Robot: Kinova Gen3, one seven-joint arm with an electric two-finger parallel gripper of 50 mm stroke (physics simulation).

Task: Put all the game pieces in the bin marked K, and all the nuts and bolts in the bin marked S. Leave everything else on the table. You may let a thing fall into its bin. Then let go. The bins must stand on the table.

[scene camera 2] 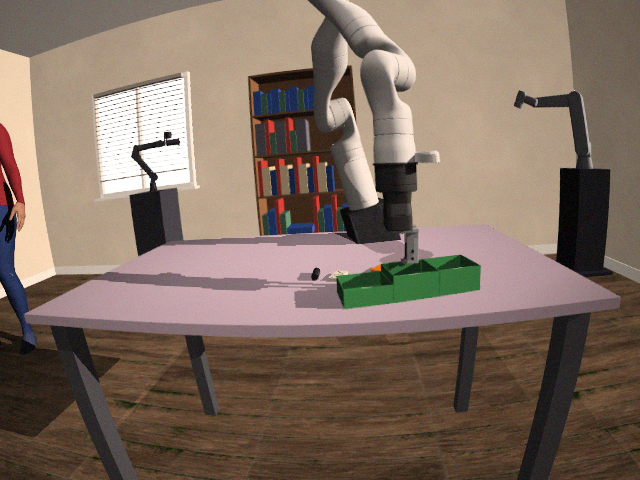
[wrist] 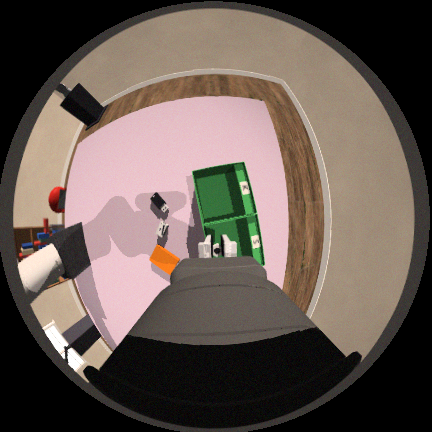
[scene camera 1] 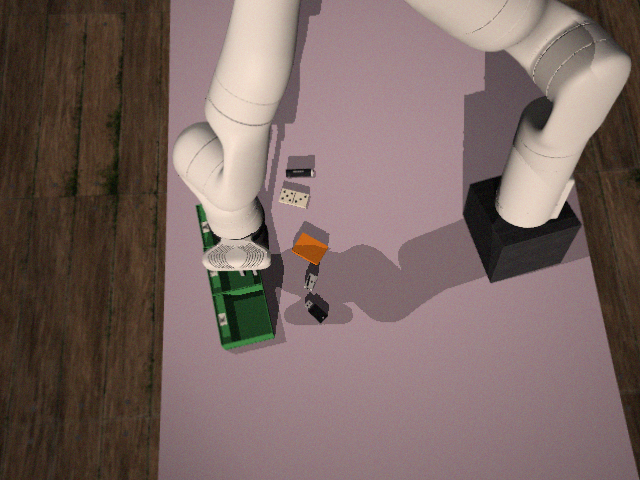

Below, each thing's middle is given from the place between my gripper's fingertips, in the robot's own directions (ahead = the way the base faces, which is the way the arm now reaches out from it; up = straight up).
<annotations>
The three joined green bins [scene camera 2: 396,282] is 3 cm ahead of my hand, 1 cm to the right of it and 2 cm below it.
</annotations>
